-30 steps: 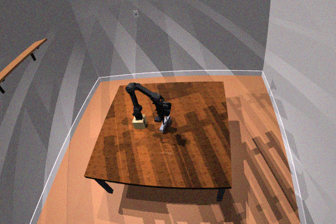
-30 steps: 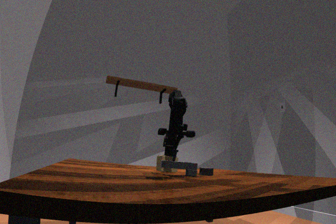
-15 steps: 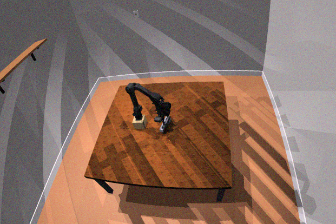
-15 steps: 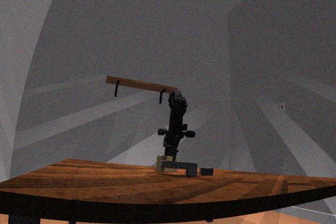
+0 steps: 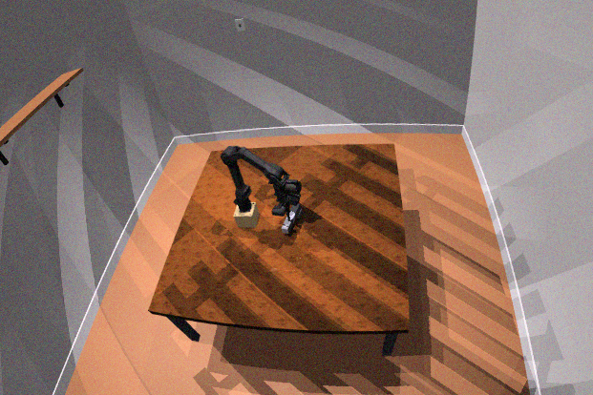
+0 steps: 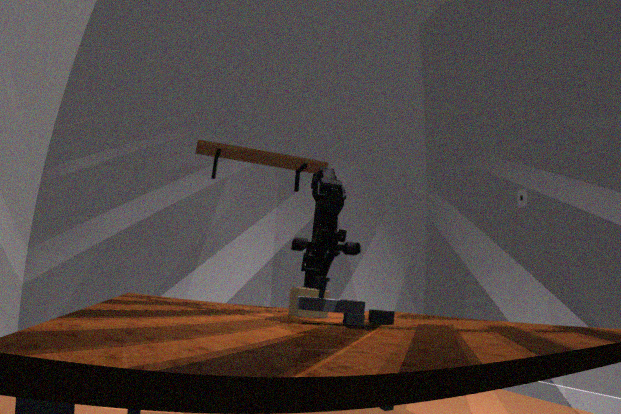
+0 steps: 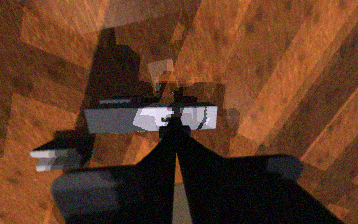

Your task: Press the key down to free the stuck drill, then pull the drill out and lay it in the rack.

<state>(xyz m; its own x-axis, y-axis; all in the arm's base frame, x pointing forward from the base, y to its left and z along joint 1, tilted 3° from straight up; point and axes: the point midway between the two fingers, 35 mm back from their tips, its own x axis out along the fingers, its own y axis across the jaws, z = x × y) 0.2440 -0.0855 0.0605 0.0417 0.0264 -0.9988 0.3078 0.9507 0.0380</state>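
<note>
Now: gripper tip 80 mm above the drill, 50 mm to the right of it and 10 mm short of it. The rest, counted from my gripper tip: grey block 210 mm to the left, 110 mm below, 20 mm behind.
</note>
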